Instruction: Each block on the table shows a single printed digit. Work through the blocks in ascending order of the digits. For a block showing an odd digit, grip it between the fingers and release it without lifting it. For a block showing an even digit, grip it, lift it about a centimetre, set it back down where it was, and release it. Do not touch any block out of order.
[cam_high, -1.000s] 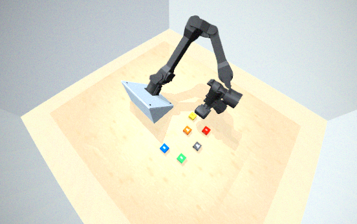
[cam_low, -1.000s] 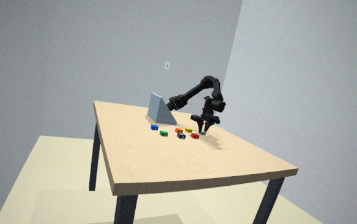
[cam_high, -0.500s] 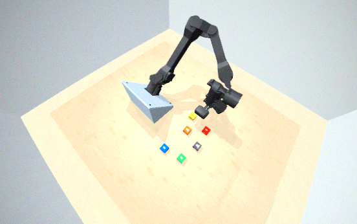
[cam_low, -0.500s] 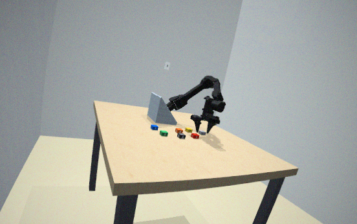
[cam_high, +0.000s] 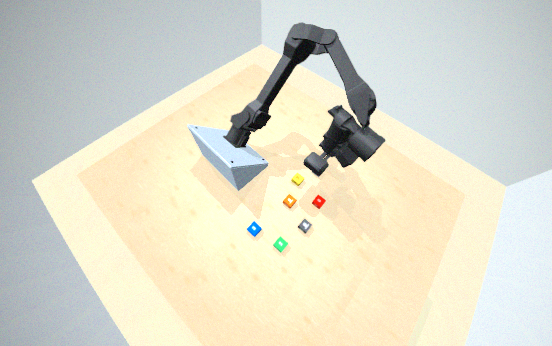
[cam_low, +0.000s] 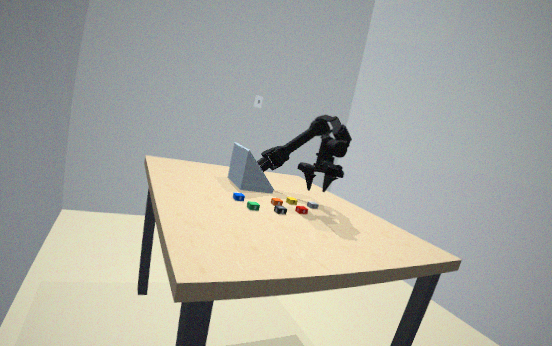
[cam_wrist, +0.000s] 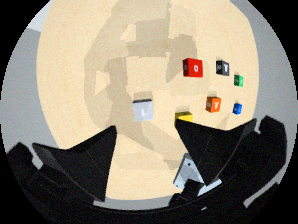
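The light grey block lies 6 cm below my gripper tip. The rest, counted from my gripper tip: orange block: 16 cm to the right, 6 cm below; then red block: 7 cm ahead, 9 cm to the right, 6 cm below; then yellow block: 3 cm behind, 8 cm to the right, 6 cm below.
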